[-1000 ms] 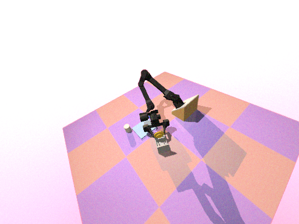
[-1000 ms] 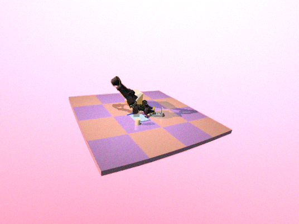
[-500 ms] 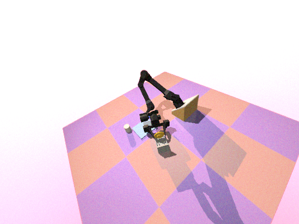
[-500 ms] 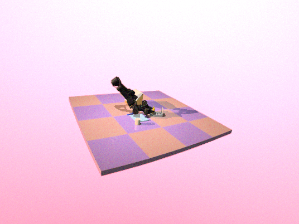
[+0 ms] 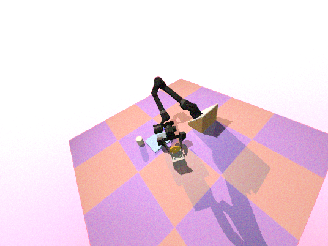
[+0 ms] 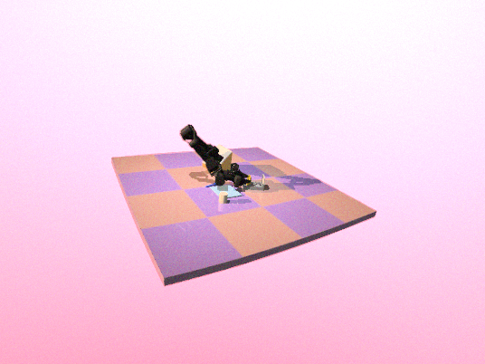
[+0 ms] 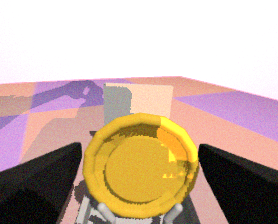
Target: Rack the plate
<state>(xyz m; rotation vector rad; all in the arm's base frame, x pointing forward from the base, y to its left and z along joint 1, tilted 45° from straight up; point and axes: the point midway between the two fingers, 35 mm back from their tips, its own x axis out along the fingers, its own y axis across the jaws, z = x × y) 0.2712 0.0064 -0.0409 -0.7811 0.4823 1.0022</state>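
My gripper tip is now 1 cm to the left of the yellow plate and 1 cm above it. Round my gripper tip: small blue utensil: 20 cm to the right, 9 cm behind, 5 cm below; light blue mat: 17 cm to the right, 5 cm below, 1 cm ahead; dish rack: 3 cm below, 2 cm to the left, 1 cm ahead.
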